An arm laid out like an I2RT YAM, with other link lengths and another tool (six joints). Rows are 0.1 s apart.
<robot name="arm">
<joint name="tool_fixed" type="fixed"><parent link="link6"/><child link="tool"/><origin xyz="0.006 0.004 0.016" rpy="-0.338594 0 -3.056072"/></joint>
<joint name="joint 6" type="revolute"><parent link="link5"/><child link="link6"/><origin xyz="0.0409 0 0.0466" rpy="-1.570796 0 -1.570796"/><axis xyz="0 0 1"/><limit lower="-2.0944" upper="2.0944"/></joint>
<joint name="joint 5" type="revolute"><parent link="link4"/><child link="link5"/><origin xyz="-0.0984 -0.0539 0.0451" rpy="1.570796 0 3.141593"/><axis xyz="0 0 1"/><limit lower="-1.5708" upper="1.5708"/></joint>
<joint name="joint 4" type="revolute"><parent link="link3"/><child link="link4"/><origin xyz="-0.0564 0.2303 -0.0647" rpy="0 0 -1.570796"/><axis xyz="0 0 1"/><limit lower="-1.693" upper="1.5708"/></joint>
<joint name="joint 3" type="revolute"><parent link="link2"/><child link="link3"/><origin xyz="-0.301 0 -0.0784" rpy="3.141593 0 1.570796"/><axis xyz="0 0 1"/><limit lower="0" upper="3.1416"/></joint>
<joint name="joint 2" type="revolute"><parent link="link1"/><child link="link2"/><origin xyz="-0.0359 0.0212 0.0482" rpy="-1.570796 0 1.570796"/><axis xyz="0 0 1"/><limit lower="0" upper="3.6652"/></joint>
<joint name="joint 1" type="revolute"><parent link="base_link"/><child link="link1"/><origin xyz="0 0 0.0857" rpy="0 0 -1.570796"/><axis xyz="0 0 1"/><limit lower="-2.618" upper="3.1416"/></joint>
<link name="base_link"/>
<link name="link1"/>
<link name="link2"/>
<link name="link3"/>
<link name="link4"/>
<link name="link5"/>
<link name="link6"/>
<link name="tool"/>
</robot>
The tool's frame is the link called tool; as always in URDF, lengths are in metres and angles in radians.
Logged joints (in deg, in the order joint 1, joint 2, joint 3, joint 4, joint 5, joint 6), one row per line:
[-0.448, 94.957, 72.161, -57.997, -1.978, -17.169]
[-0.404, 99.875, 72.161, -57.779, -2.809, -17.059]
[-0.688, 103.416, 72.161, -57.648, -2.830, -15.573]
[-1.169, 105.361, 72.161, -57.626, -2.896, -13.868]
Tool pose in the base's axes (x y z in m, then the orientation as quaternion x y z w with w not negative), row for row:
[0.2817, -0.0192, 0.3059, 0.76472, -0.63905, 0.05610, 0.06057]
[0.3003, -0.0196, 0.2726, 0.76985, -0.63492, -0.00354, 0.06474]
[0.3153, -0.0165, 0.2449, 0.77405, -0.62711, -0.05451, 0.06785]
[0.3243, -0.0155, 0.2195, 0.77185, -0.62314, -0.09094, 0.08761]
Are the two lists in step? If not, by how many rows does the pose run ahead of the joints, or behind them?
The pose runs 2 rows behind the joints: the pose in row i belongs to the joints in row i - 2.
